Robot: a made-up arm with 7 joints.
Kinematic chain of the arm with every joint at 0, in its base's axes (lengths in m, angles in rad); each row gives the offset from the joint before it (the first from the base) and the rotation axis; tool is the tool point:
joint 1: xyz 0 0 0.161 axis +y
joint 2: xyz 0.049 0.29 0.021 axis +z
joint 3: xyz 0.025 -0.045 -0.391 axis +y
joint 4: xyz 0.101 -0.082 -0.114 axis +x
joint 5: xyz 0.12 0.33 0 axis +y
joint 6: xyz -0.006 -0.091 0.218 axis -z
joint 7: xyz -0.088 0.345 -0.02 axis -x
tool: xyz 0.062 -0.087 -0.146
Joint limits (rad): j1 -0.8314..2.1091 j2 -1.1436..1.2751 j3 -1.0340..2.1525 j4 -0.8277..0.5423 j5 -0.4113..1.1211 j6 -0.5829..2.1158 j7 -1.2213..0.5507
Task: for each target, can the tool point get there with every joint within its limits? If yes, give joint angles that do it. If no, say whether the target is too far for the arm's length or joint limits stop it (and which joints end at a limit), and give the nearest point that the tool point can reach.
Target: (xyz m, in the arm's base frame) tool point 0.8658 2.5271 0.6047
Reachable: no: too far | nearest point 0.5036 1.0780 0.1791 | short by 1.553 m
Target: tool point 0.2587 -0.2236 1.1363
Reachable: no: joint limits stop it (at a limit: joint 1, joint 3, joint 4, joint 7) | nearest point 0.0543 -0.0654 0.8927 | short by 0.355 m
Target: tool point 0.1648 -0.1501 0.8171
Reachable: no: joint limits stop it (at a limit: joint 1, joint 3, joint 4, joint 5, joint 7) | nearest point 0.0621 -0.1179 0.8190 | short by 0.108 m
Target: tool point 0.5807 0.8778 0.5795
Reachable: no: joint limits stop it (at a limit: joint 1, joint 3, joint 4, joint 7) | nearest point 0.5664 0.8349 0.5282 | short by 0.068 m
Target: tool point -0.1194 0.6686 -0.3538
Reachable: yes | joints 0.9896 0.1541 -0.2121 -0.1249 -0.2046 0.6840 0.0905
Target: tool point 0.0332 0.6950 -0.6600
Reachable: yes | joints -0.0959 0.9509 0.0120 -0.6593 0.9716 0.1490 -0.3418
